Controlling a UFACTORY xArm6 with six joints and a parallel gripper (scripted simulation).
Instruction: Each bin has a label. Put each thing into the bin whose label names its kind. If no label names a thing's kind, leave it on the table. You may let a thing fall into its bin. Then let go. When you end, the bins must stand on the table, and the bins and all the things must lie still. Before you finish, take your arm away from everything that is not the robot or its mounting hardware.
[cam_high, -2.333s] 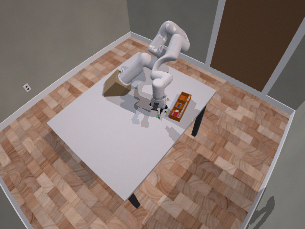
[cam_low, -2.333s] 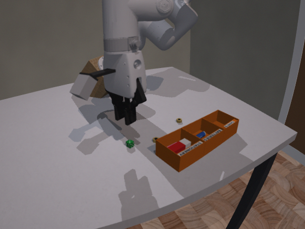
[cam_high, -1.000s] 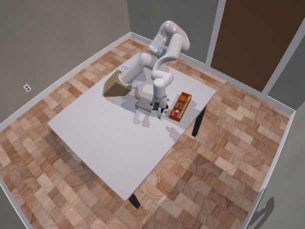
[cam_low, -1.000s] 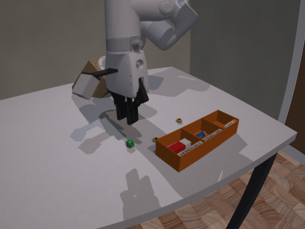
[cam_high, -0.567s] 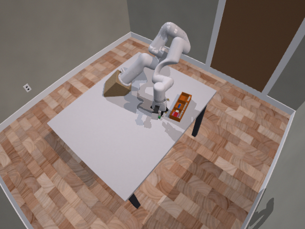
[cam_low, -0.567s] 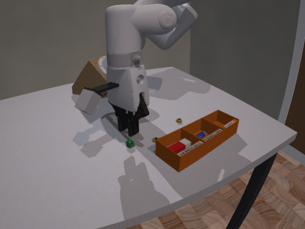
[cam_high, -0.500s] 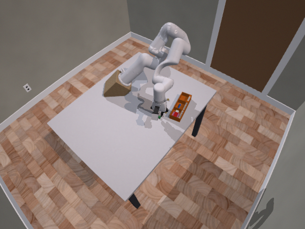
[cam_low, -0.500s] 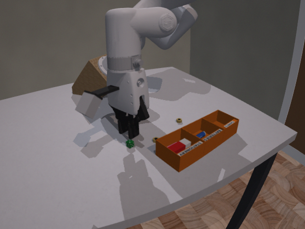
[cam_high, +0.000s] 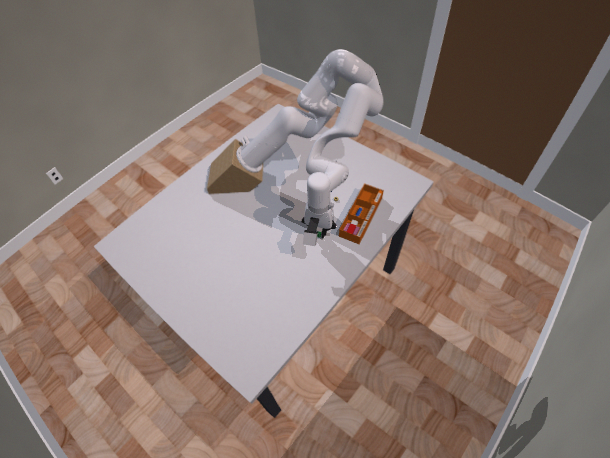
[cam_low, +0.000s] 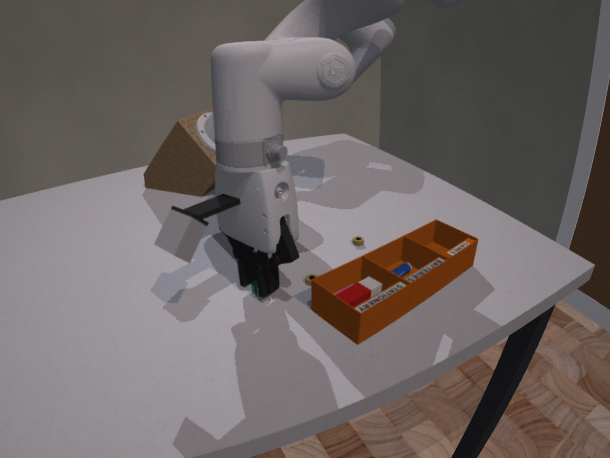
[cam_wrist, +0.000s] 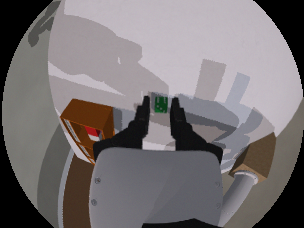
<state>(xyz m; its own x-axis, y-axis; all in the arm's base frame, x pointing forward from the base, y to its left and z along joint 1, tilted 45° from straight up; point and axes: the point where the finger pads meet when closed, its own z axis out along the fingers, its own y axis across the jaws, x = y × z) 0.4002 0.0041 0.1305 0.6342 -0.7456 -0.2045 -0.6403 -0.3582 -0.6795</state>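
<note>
Now: the green die 20 mm below my hand. From my hand the other things lie so: pink eraser 50 mm ahead, 120 mm to the left, 20 mm below; then red-and-white eraser 40 mm ahead, 120 mm to the left, 10 mm below; then blue battery 180 mm to the left, 20 mm below.
</note>
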